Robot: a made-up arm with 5 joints. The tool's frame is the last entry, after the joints. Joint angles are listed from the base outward. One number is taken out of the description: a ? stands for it. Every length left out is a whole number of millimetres.
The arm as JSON. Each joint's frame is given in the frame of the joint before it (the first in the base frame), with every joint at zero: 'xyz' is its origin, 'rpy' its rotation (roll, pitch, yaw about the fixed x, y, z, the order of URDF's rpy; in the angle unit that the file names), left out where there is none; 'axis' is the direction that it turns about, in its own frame. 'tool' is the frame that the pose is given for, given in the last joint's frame.
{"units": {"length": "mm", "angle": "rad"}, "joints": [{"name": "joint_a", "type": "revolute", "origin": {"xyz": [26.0, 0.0, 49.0]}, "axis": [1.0, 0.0, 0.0]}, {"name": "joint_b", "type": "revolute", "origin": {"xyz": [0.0, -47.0, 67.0]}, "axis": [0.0, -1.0, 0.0]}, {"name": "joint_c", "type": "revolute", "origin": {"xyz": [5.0, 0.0, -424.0]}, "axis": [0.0, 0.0, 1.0]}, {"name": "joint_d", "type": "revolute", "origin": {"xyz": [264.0, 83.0, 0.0]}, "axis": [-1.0, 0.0, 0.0]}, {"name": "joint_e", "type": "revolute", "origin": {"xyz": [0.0, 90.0, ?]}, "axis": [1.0, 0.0, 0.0]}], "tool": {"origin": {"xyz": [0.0, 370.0, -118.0]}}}
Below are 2 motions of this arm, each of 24 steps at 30 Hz.
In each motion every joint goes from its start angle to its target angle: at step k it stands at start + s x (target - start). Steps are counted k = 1, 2, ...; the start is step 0. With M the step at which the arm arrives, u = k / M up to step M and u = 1 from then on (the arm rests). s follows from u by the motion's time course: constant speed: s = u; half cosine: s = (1 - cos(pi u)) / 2; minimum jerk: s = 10 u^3 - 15 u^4 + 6 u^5.
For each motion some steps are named. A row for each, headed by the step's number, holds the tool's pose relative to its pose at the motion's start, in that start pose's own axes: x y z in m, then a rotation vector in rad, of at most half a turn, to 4 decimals.
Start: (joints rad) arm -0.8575 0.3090 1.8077 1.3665 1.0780
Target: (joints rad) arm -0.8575 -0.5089 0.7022 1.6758 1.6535
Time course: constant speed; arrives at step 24
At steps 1, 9, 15, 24:
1: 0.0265 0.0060 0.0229 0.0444 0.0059 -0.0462
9: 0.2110 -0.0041 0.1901 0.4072 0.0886 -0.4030
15: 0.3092 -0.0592 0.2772 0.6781 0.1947 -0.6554
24: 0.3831 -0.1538 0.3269 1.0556 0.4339 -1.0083

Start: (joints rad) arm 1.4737 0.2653 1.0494 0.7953 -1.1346
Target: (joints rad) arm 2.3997 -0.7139 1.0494 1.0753 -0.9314
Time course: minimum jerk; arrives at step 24
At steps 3, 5, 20, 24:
3: 0.0024 -0.0041 0.0135 0.0196 0.0052 -0.0030
5: 0.0102 -0.0183 0.0540 0.0788 0.0196 -0.0128
20: 0.1026 -0.7048 0.5320 1.1401 -0.0410 -0.3909
24: 0.0955 -0.7396 0.5356 1.1770 -0.0567 -0.4130

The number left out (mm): 36.0
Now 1 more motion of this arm.
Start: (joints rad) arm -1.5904 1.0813 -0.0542 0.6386 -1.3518
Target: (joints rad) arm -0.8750 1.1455 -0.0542 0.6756 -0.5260
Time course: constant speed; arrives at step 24
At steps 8, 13, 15, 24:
8: 0.0052 0.0132 0.1136 0.3728 0.2084 0.0457
13: 0.0305 -0.0014 0.1781 0.6008 0.3477 0.0470
15: 0.0453 -0.0114 0.2005 0.6904 0.4052 0.0414
24: 0.1391 -0.0773 0.2624 1.0789 0.6737 -0.0294

